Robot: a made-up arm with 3 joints. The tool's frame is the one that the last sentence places. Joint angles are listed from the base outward.
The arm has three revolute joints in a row. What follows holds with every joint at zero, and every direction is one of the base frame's.
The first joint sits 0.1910 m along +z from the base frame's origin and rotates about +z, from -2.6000 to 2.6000 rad.
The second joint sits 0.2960 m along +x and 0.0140 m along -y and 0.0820 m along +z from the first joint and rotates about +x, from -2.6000 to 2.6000 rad.
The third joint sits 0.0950 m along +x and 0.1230 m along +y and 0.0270 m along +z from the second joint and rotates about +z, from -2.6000 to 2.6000 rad.
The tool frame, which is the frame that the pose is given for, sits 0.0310 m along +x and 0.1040 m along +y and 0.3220 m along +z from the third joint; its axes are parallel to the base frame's.
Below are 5 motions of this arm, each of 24 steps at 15 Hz.
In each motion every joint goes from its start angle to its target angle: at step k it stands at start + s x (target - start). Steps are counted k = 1, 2, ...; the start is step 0. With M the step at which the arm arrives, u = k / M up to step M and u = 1 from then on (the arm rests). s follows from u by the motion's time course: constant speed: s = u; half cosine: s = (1 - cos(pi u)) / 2; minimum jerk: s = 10 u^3 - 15 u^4 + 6 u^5.
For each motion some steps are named. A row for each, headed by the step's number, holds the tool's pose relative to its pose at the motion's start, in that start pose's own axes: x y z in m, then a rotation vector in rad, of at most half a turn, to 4 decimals.
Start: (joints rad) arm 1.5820 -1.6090 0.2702
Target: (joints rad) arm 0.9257 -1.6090 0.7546
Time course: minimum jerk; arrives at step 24
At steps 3, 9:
3: 0.0025 -0.0005 -0.0041 0.0028 0.0101 0.0082
9: 0.0371 -0.0081 -0.0733 0.0597 0.1705 0.1398

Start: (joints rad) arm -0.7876 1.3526 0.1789
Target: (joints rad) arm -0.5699 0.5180 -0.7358
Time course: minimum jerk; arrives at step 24
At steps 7, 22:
7: 0.0306 0.0379 -0.0454 -0.1229 0.0456 -0.1298
22: 0.1053 0.1544 -0.3484 -0.8642 -0.0538 -0.7223

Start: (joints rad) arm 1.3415 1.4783 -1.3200
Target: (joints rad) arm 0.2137 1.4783 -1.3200
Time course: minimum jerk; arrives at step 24
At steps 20, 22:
20: -0.1206 -0.5657 0.2535 1.0492 -0.2688 -0.1005
22: -0.1261 -0.5856 0.2505 1.0823 -0.2773 -0.1036

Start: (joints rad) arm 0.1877 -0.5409 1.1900
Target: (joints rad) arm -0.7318 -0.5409 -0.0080
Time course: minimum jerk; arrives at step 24
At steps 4, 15, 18, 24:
4: 0.0002 -0.0146 -0.0053 0.0155 0.0066 -0.0705
15: -0.1314 -0.2936 -0.1635 0.2535 0.2689 -1.4303
18: -0.2067 -0.3398 -0.2148 0.2891 0.3780 -1.7622
24: -0.2588 -0.3586 -0.2462 0.3045 0.4538 -1.9598

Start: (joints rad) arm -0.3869 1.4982 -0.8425
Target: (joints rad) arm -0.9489 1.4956 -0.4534
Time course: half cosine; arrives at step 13
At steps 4, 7, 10, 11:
4: -0.0365 -0.0346 0.0559 0.0865 -0.0847 0.0751
7: -0.1039 -0.0997 0.1300 0.2095 -0.2346 0.1931
10: -0.1732 -0.1673 0.1789 0.3046 -0.3862 0.2971
11: -0.1891 -0.1829 0.1870 0.3231 -0.4210 0.3191

